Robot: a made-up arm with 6 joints. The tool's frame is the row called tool.
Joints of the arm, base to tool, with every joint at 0 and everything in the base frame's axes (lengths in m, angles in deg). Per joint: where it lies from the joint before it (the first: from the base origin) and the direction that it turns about. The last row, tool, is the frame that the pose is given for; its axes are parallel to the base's.
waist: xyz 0 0 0.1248 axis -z
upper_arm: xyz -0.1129 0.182 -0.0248 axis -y
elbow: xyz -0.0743 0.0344 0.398 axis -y
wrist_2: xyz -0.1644 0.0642 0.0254 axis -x
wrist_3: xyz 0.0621 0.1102 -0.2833 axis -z
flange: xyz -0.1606 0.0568 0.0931 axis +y
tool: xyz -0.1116 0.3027 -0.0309
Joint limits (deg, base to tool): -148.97..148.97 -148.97..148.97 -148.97..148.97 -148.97..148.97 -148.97..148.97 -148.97..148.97
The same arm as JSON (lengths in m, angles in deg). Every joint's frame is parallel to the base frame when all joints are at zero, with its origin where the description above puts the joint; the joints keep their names.
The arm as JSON. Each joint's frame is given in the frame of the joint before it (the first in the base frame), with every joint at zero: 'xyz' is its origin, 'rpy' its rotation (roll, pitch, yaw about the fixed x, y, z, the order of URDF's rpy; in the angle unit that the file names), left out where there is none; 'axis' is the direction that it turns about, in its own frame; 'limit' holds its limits. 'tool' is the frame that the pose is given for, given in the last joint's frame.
{"units": {"length": "m", "angle": "deg"}, "joints": [
  {"name": "waist", "type": "revolute", "origin": {"xyz": [0.0, 0.0, 0.1248]}, "axis": [0.0, 0.0, -1.0], "limit": {"lower": -148.97, "upper": 148.97}},
  {"name": "upper_arm", "type": "revolute", "origin": {"xyz": [-0.1129, 0.182, -0.0248]}, "axis": [0.0, -1.0, 0.0], "limit": {"lower": -148.97, "upper": 148.97}},
  {"name": "elbow", "type": "revolute", "origin": {"xyz": [-0.0743, 0.0344, 0.398]}, "axis": [0.0, -1.0, 0.0], "limit": {"lower": -148.97, "upper": 148.97}},
  {"name": "wrist_2", "type": "revolute", "origin": {"xyz": [-0.1644, 0.0642, 0.0254]}, "axis": [-1.0, 0.0, 0.0], "limit": {"lower": -148.97, "upper": 148.97}},
  {"name": "wrist_3", "type": "revolute", "origin": {"xyz": [0.0621, 0.1102, -0.2833]}, "axis": [0.0, 0.0, -1.0], "limit": {"lower": -148.97, "upper": 148.97}},
  {"name": "flange", "type": "revolute", "origin": {"xyz": [-0.1606, 0.0568, 0.0931]}, "axis": [0.0, 1.0, 0.0], "limit": {"lower": -148.97, "upper": 148.97}}
], "tool": {"origin": {"xyz": [-0.1116, 0.3027, -0.0309]}}}

